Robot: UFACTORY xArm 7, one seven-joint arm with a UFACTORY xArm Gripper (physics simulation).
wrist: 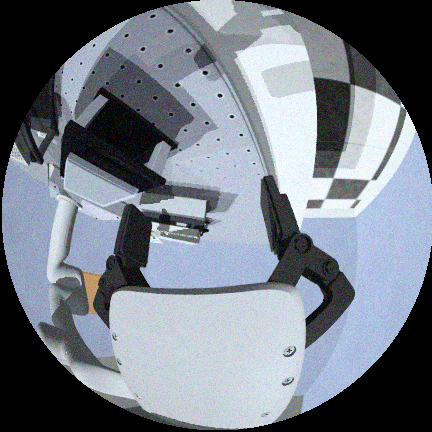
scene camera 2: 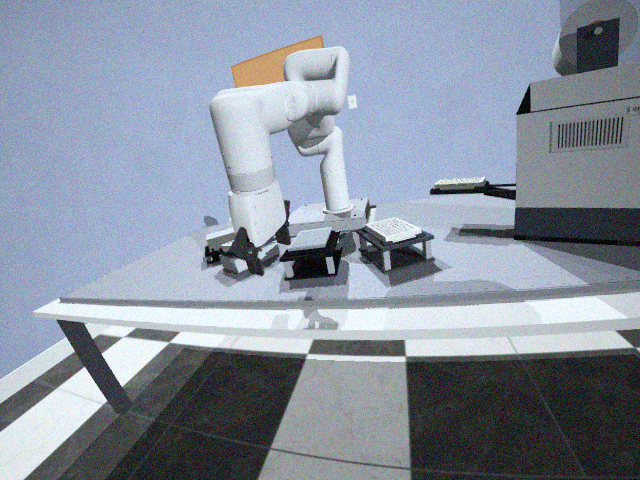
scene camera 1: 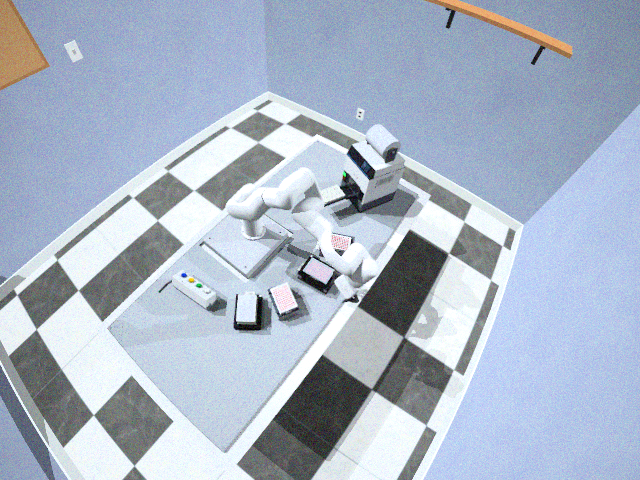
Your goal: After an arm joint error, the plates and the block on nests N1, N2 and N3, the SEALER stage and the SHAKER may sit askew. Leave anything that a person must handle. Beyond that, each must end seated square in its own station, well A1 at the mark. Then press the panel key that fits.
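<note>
My gripper (scene camera 1: 351,298) (scene camera 2: 268,253) (wrist: 195,201) is open and empty, low near the table's front edge, beside the middle nest. A pinkish plate (scene camera 1: 317,270) (scene camera 2: 310,238) (wrist: 100,180) lies on that black nest. A red-welled plate (scene camera 1: 340,241) (scene camera 2: 393,229) lies on a legged nest and looks slightly turned on it; the arm partly covers it in scene camera 1. Another red-welled plate (scene camera 1: 283,298) lies on a nest across from the gripper. A pale grey plate or block (scene camera 1: 248,308) sits on a black station. Labels and A1 marks are too small to read.
A large machine (scene camera 1: 382,180) (scene camera 2: 578,175) stands at the far end, with a pale plate (scene camera 1: 333,194) (scene camera 2: 460,182) on its extended stage. A white key panel (scene camera 1: 206,296) has blue, yellow, green and white keys. The arm base plate (scene camera 1: 222,248) lies behind the nests.
</note>
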